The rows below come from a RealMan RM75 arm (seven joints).
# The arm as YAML. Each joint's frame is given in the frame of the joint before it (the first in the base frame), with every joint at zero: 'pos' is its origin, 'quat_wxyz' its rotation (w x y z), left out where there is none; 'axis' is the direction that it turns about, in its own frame. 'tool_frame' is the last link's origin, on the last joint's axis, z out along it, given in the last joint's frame.
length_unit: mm
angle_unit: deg
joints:
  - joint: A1
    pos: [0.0, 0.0, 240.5]
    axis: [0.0, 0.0, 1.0]
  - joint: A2
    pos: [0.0, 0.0, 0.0]
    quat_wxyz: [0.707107, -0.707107, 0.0, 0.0]
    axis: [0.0, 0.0, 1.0]
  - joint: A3
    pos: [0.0, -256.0, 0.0]
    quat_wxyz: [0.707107, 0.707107, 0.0, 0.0]
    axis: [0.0, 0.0, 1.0]
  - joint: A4
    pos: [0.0, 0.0, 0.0]
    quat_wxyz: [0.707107, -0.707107, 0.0, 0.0]
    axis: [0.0, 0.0, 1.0]
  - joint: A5
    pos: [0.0, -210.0, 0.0]
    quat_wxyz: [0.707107, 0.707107, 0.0, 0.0]
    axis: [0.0, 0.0, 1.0]
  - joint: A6
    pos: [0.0, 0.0, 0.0]
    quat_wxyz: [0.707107, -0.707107, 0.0, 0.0]
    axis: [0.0, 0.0, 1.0]
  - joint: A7
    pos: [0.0, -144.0, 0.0]
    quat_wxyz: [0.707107, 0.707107, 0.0, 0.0]
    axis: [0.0, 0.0, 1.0]
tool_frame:
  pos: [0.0, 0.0, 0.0]
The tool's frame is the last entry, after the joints.
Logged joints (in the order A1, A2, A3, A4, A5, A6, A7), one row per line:
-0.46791 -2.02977 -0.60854 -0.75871 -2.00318 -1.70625 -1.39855
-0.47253 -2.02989 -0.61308 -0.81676 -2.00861 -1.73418 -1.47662
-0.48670 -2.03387 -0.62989 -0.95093 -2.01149 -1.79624 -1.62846
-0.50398 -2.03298 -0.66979 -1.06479 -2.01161 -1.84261 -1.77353
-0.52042 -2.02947 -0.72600 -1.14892 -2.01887 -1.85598 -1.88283
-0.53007 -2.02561 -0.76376 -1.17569 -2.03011 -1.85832 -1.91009
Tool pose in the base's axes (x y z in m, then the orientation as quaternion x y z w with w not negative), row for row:
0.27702 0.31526 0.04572 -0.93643 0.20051 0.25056 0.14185
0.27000 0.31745 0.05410 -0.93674 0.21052 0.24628 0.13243
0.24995 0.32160 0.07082 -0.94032 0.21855 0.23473 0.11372
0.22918 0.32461 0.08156 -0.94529 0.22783 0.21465 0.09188
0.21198 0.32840 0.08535 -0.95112 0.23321 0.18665 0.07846
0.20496 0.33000 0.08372 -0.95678 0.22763 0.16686 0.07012
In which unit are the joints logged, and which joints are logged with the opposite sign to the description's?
The joints are logged in radians. Opposite sign: A1, A2, A7.
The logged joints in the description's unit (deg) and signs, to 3 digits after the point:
26.809 116.297 -34.867 -43.471 -114.774 -97.761 80.131
27.074 116.304 -35.127 -46.797 -115.085 -99.361 84.604
27.886 116.532 -36.090 -54.484 -115.250 -102.917 93.304
28.876 116.481 -38.376 -61.008 -115.257 -105.574 101.616
29.818 116.280 -41.597 -65.828 -115.673 -106.340 107.878
30.371 116.059 -43.760 -67.362 -116.317 -106.474 109.440

